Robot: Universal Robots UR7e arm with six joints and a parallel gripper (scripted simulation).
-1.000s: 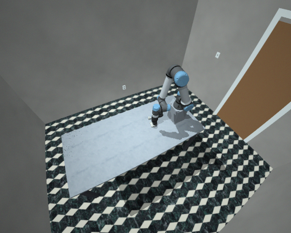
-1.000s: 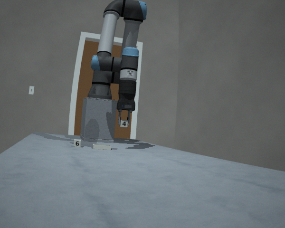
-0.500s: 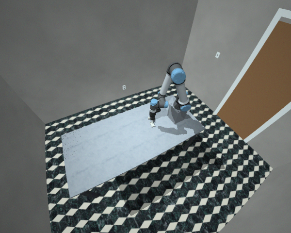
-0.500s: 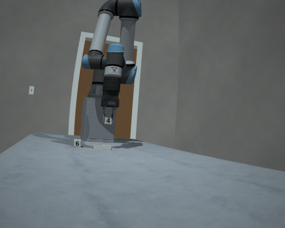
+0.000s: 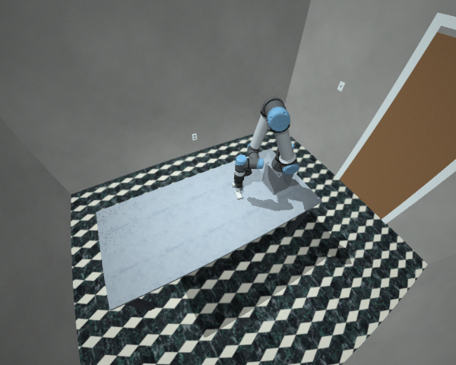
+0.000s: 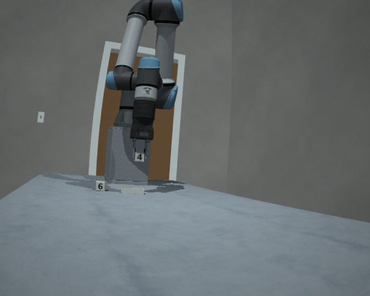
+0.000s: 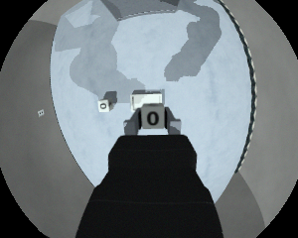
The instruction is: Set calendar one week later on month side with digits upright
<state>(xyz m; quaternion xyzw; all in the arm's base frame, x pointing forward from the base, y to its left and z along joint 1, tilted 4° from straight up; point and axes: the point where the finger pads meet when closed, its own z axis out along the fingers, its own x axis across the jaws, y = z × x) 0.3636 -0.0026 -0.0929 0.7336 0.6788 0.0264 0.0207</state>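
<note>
Right now the white calendar tray is 2 cm to the right of my hand and 13 cm below it.
</note>
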